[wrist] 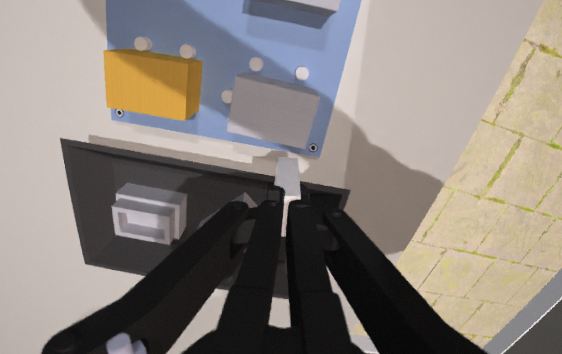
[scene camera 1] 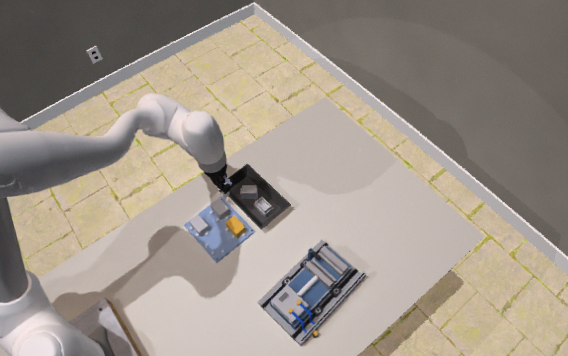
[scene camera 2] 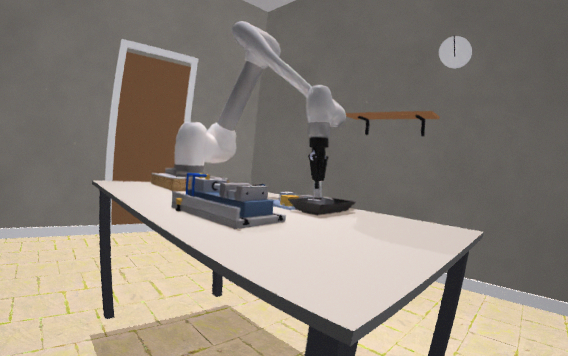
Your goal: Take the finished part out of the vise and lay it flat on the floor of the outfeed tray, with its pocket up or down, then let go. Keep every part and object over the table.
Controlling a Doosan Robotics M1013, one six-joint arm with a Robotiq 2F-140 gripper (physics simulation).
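Places are measured from the arm's base along level axes (x ahead, y left, z up), in centimetres.
Pixels of known places: gripper, fingertip midpoint: (wrist: 286,173) (scene camera 1: 226,195) (scene camera 2: 317,197).
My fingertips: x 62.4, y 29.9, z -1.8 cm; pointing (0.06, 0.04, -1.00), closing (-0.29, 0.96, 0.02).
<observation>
Ahead of a thing's pixels: the offset from my fingertips to its top centre. "*": to the spot under its first point.
A light grey part with a rectangular pocket {dx +9.4, dy -10.3, dz +0.5 cm} (scene camera 1: 263,205) (wrist: 145,221) lies in the black outfeed tray (scene camera 1: 270,187) (scene camera 2: 345,204) (wrist: 97,245), its pocket showing from above. A darker grey block {dx +8.1, dy -2.6, dz +1.0 cm} (scene camera 1: 248,191) also lies in the tray, nearer the gripper; in the wrist view the fingers mostly hide it. My gripper (scene camera 1: 225,191) (scene camera 2: 318,193) (wrist: 286,173) is shut with nothing between its fingers. It points down at the tray's end beside the blue plate, apart from the pocketed part. The vise {dx +6.9, dy -44.0, dz +5.7 cm} (scene camera 1: 306,286) (scene camera 2: 257,208) stands on the table; no pocketed part shows in its jaws.
A blue plate {dx -7.8, dy -8.0, dz -3.4 cm} (scene camera 1: 217,242) (wrist: 215,50) with pegs lies close beside the tray. It bears an orange block {dx -2.8, dy -11.8, dz +0.2 cm} (scene camera 1: 235,226) (scene camera 2: 288,200) (wrist: 145,82), a grey block {dx -4.1, dy -2.7, dz +0.2 cm} (scene camera 1: 220,208) (wrist: 274,112) and a lighter block {dx -13.2, dy -4.4, dz +0.2 cm} (scene camera 1: 199,225). Blue handles {* dx -2.7, dy -52.0, dz +6.8 cm} (scene camera 1: 301,320) rise at the vise's end.
</observation>
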